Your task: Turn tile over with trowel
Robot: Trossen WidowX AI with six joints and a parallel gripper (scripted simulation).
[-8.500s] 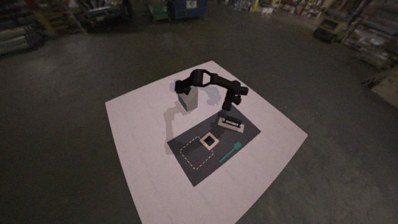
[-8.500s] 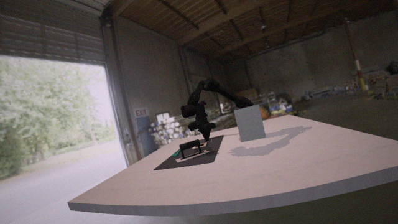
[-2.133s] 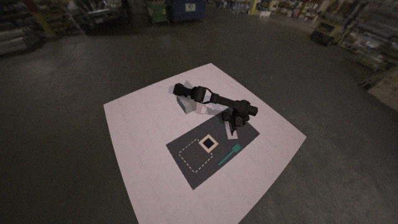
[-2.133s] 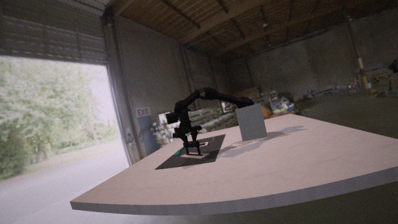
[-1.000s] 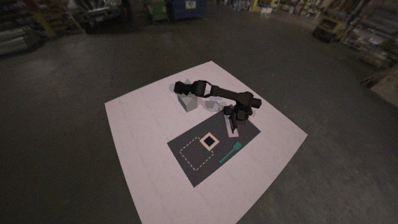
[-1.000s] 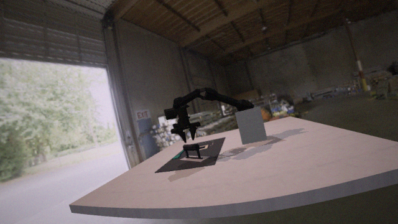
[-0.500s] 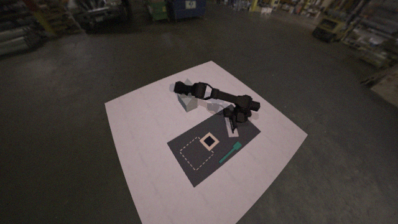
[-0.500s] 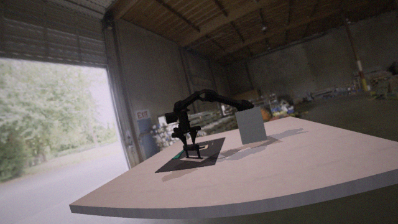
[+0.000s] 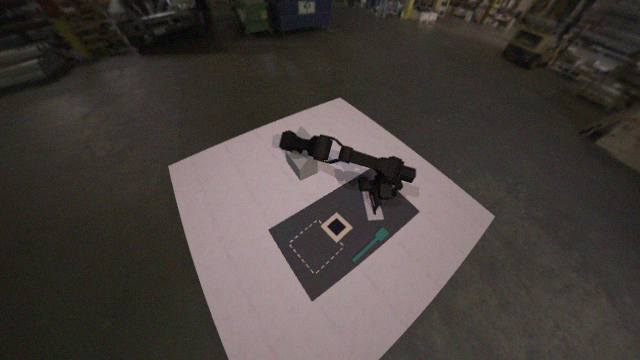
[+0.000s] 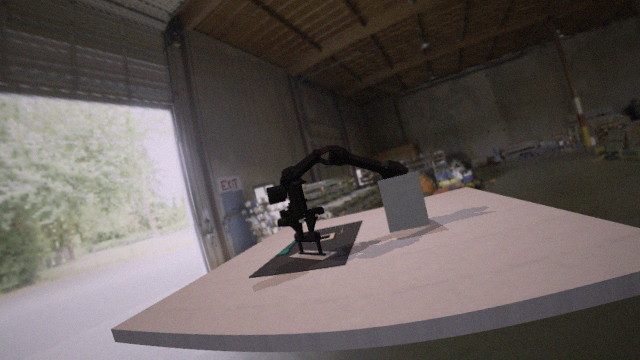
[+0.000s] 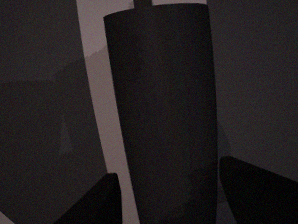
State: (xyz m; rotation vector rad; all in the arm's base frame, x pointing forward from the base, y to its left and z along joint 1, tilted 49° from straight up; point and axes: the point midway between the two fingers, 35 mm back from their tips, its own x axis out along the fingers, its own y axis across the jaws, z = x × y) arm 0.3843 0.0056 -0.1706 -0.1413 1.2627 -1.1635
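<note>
Now: gripper tip 16 cm to the left of the dark mat and 8 cm above it. The rest, counted from my gripper tip: teal trowel 15 cm to the right, 14 cm ahead, 6 cm below; tile 23 cm to the right, 6 cm below, 1 cm behind.
</note>
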